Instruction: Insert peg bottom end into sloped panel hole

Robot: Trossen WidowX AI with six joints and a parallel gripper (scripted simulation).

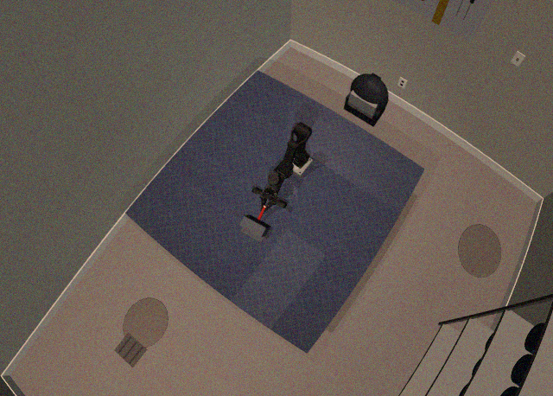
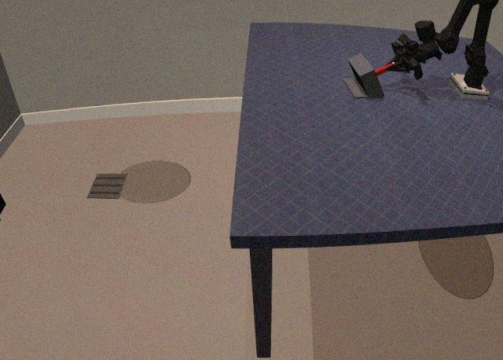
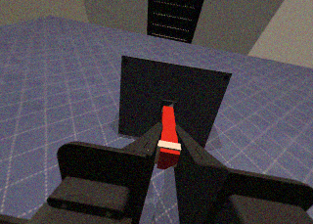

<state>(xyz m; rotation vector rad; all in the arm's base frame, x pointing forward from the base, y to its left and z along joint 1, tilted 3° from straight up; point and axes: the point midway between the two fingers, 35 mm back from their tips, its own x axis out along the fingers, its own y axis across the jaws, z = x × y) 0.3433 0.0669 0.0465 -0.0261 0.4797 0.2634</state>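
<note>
Now: the grey sloped panel 7 cm ahead of my gripper tip, 3 cm below it and 2 cm to the left of it. From my gripper tip the other things lie so: red peg: 1 cm behind, 1 cm above.
</note>
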